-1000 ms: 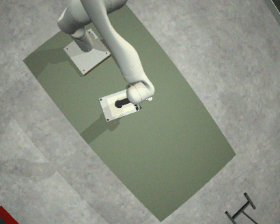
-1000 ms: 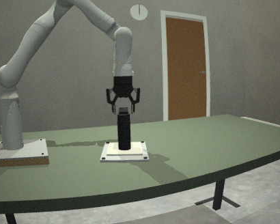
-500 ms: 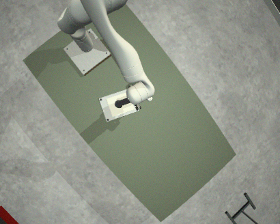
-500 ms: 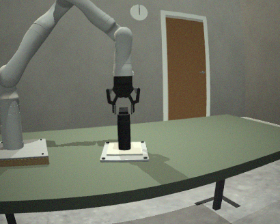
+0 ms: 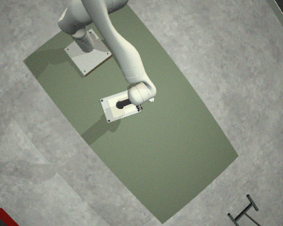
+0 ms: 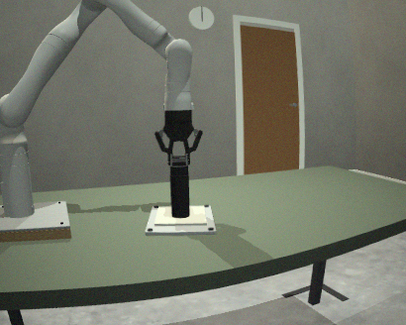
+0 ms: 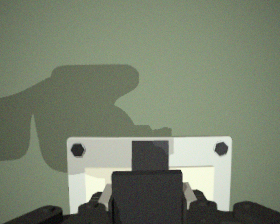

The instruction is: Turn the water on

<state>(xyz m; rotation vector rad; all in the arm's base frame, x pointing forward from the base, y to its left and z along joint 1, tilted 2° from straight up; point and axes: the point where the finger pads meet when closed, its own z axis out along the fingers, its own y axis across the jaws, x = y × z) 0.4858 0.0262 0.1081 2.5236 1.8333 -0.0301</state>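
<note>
My hand is 40 mm to the left of the lever, 10 mm below it and 10 mm past it. From my hand the other things lie so: tap: 60 mm to the right, 50 mm below, 20 mm behind.
</note>
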